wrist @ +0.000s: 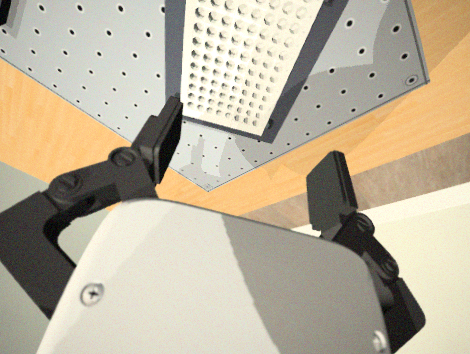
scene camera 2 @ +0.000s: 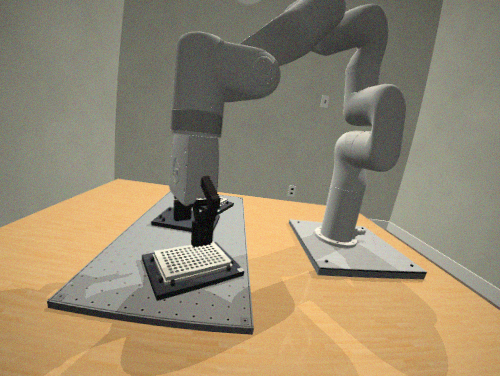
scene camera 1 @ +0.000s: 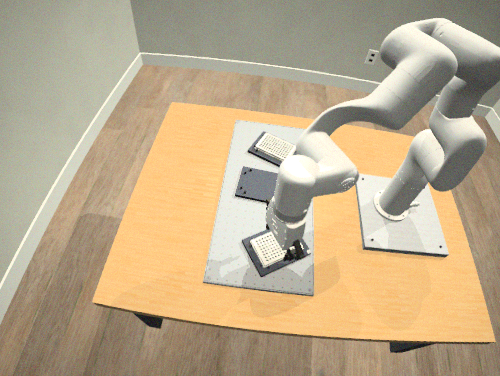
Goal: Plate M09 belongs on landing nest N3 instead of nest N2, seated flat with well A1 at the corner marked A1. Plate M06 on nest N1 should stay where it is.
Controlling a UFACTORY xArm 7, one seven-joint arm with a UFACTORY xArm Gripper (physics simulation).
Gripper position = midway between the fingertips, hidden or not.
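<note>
Scene camera 1 gives me a landing nest point(scene camera 1: 254, 184), and there's my gripper point(scene camera 1: 280, 242) as well. It's open, that gripper point(scene camera 2: 191, 231), and it's holding nothing. You'd find my gripper point(wrist: 253, 142) in the wrist view too.
</note>
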